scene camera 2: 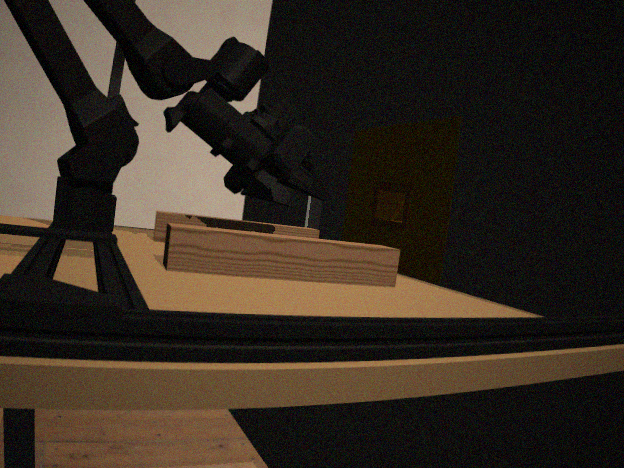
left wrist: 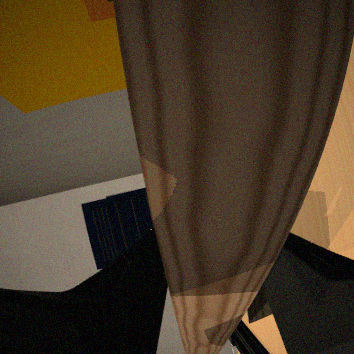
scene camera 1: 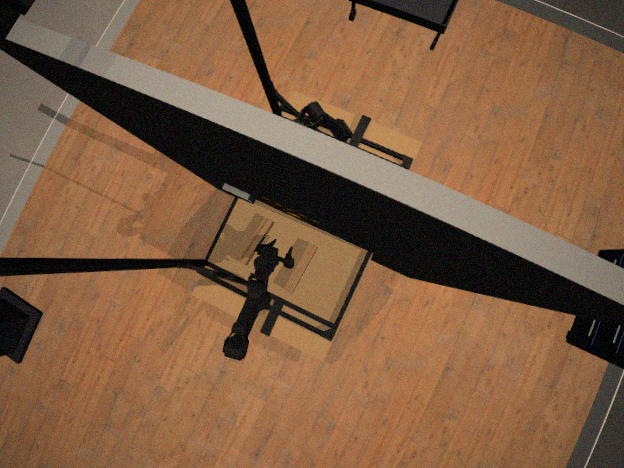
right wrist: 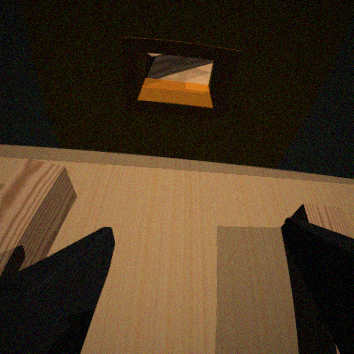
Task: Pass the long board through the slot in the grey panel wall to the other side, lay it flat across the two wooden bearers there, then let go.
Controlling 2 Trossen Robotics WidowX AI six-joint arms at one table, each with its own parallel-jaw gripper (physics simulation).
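The long wooden board [left wrist: 228,140] fills the middle of the left wrist view. My left gripper [left wrist: 208,227] is shut on it, on the far side of the grey panel wall [scene camera 1: 357,162] [left wrist: 70,140]. The board points toward the yellow panel [left wrist: 53,63] with its slot [left wrist: 100,8]. From my side the slot [right wrist: 177,81] [scene camera 2: 390,206] shows in the dark wall, with no board sticking through. My right gripper [scene camera 1: 280,248] [scene camera 2: 301,195] [right wrist: 199,232] is open and empty. It hangs above the two wooden bearers, the near one [scene camera 2: 278,260] [right wrist: 330,218] and the far one [scene camera 2: 171,218] [right wrist: 31,204].
The bearers lie on a tan table top [scene camera 2: 264,297] [scene camera 1: 329,274] with a black frame [scene camera 2: 310,330]. A dark blue patch [left wrist: 112,225] shows on the surface below the wall. Another dark table [scene camera 1: 412,11] stands far off on the wooden floor.
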